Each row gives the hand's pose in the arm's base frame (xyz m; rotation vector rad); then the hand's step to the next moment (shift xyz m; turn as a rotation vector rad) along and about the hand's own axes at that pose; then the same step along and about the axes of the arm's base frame.
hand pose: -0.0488 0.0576 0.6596 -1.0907 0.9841 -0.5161
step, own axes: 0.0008 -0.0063 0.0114 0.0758 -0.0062 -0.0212
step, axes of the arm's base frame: 0.0109 0.0024 0.0068 0.0201 -0.0712 -0.0275
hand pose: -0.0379 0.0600 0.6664 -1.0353 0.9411 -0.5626
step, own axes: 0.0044 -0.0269 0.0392 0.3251 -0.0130 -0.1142
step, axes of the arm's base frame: 0.0368 0.0034 0.0302 0.0659 -0.3105 -0.1348
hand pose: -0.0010 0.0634 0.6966 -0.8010 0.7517 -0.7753
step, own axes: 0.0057 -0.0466 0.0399 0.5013 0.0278 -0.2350
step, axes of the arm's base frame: 0.0211 -0.0132 0.0564 0.0683 -0.4759 -0.2760
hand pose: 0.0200 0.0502 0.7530 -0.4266 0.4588 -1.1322
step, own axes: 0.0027 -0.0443 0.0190 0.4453 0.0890 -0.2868
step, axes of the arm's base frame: -0.0221 -0.0169 0.0394 0.0663 -0.4065 -0.3448
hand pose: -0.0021 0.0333 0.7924 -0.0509 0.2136 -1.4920
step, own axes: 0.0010 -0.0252 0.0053 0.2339 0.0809 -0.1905
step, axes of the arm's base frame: -0.0238 -0.0036 0.0092 0.0615 -0.2068 -0.2258
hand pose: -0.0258 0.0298 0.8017 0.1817 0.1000 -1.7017
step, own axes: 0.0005 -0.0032 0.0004 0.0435 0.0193 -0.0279
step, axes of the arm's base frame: -0.0033 -0.0001 0.0002 0.0152 -0.0403 -0.0344
